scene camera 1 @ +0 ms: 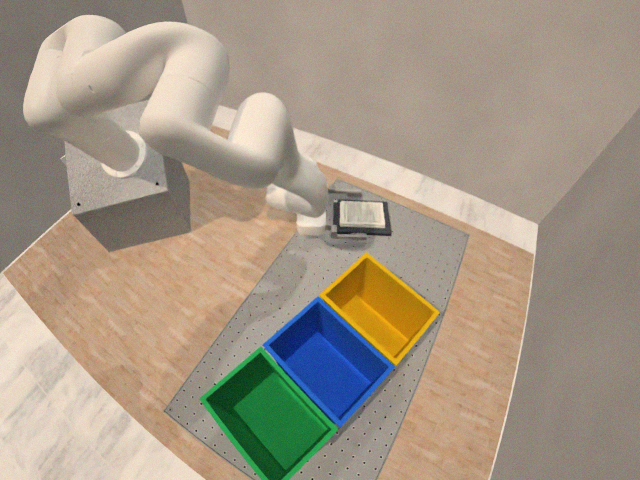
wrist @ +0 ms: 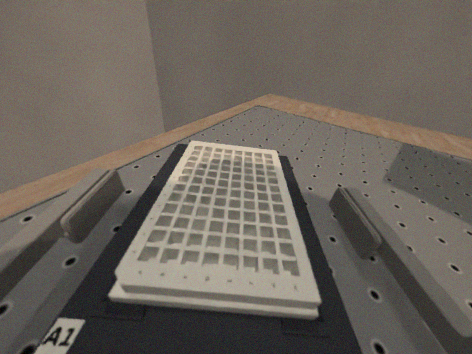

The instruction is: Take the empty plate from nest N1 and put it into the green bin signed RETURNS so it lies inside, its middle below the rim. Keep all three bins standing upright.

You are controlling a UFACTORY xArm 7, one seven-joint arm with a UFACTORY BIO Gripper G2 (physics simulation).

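Frame: origin at the arm's base, x ahead, y left, z up, level; centimetres.
Seen in the pictures: hand, tool point: [scene camera 1: 356,213] [wrist: 229,210]; arm's base, link origin: [scene camera 1: 124,154].
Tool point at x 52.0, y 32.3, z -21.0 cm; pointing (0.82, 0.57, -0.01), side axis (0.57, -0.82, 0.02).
Note:
Pixels of each thing's top centre, then the offset from my tool point to it. Level surfaces: height alone.
- white well plate, top centre: [wrist: 229,187] [scene camera 1: 362,212] dx +1.3, dy +1.0, dz +0.4 cm
- green bin, top centre: [scene camera 1: 266,415] dx +14.2, dy -54.0, dz +15.8 cm
- blue bin, top centre: [scene camera 1: 328,356] dx +16.8, dy -40.9, dz +15.8 cm
- yellow bin, top centre: [scene camera 1: 380,304] dx +19.4, dy -27.9, dz +15.8 cm
- grey perforated board, surface height: dz -2.2 cm
- wooden table, surface height: dz -3.5 cm
The white well plate [scene camera 1: 362,214] [wrist: 220,220] lies flat in its dark nest [scene camera 1: 388,225] [wrist: 320,260], with the label A1 at the nest's near left corner in the wrist view. My gripper [scene camera 1: 351,213] [wrist: 225,215] is open, with one finger on each side of the plate and a gap between each finger and the plate. The green bin [scene camera 1: 289,428] stands upright at the bottom of the scene view, and its inside shows no plate. No RETURNS sign can be read on it, and part of its lower edge is cut off.
The blue bin [scene camera 1: 330,361] stands upright beside the green one, and the yellow bin [scene camera 1: 398,315] stands upright between the blue bin and the nest. All three stand on a grey perforated board [scene camera 1: 429,248] on the wooden table [scene camera 1: 480,330]. My arm's grey pedestal [scene camera 1: 144,222] is at the left.

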